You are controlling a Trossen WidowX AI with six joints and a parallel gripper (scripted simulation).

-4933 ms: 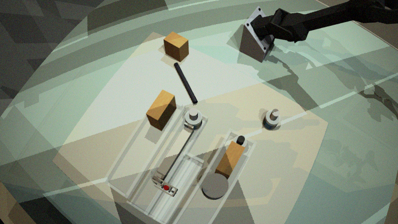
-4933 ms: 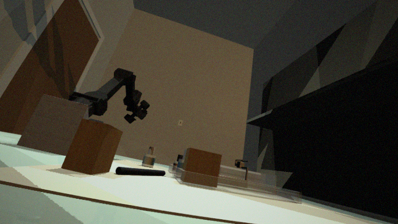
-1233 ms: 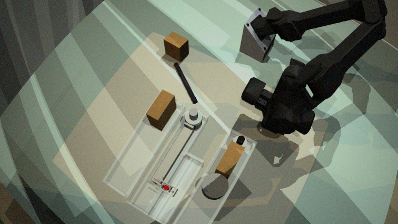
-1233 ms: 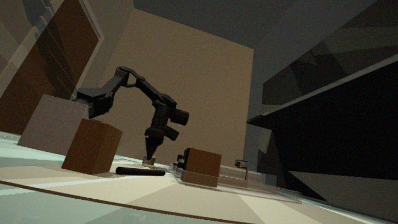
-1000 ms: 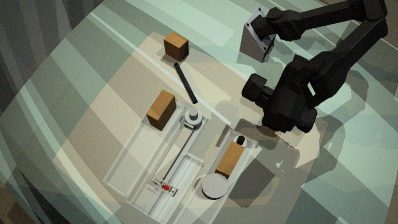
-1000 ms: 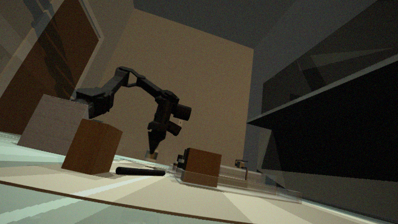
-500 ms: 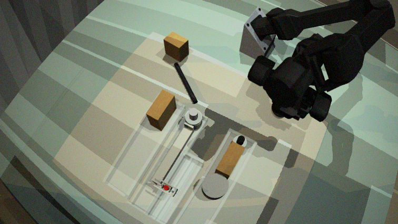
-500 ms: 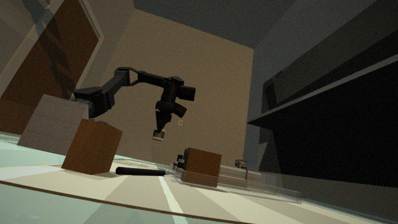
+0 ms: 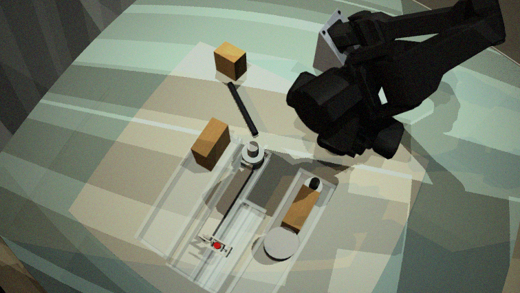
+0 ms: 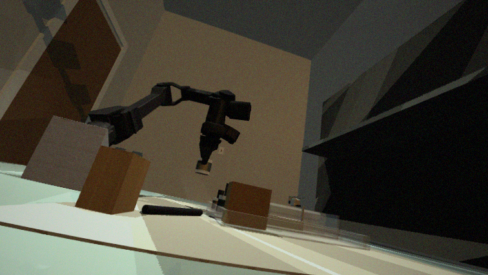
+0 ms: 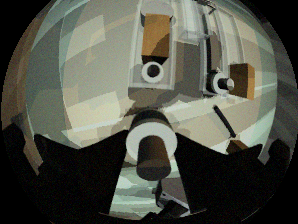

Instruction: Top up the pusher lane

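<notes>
Now: the dark cylinder 21 cm to the right of my gripper tip and 11 cm below it. The rest, counted from my gripper tip: red marker: 26 cm ahead, 5 cm to the right, 5 cm below; grey disc: 19 cm ahead, 9 cm below, 3 cm to the left.
</notes>
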